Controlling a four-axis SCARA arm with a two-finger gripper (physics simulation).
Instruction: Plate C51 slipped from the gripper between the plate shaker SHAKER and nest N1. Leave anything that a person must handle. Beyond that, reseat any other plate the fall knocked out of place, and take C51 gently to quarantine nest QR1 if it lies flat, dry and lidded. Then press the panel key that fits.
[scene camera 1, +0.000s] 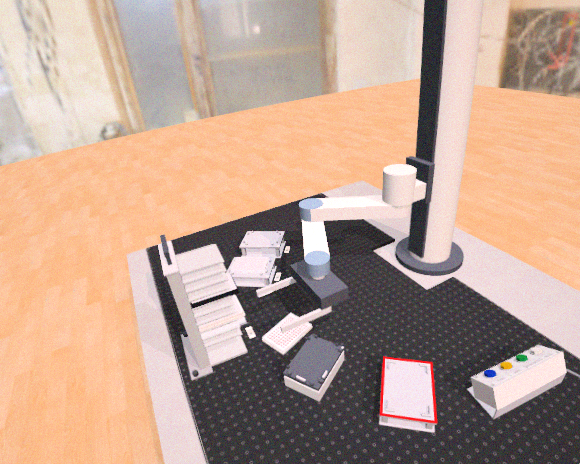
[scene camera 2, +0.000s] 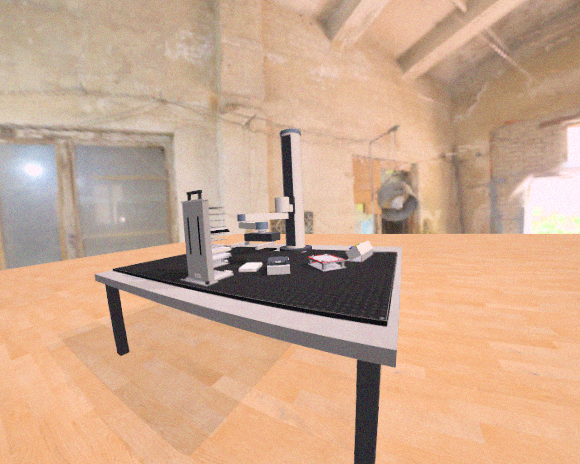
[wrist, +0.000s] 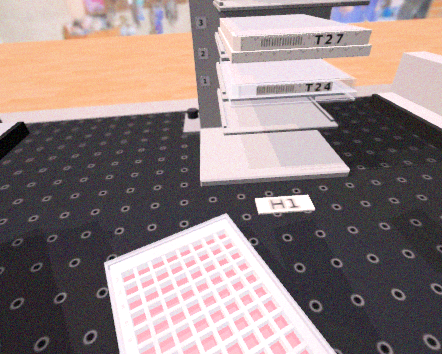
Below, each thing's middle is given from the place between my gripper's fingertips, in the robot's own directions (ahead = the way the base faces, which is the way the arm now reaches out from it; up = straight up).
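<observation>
H1 label (wrist: 301, 203): my gripper now 50 mm short of it, 110 mm above it, 60 mm to the left of it. Plate shaker (scene camera 1: 311, 371): 170 mm to the left of my hand, 80 mm below it, 50 mm behind it.
</observation>
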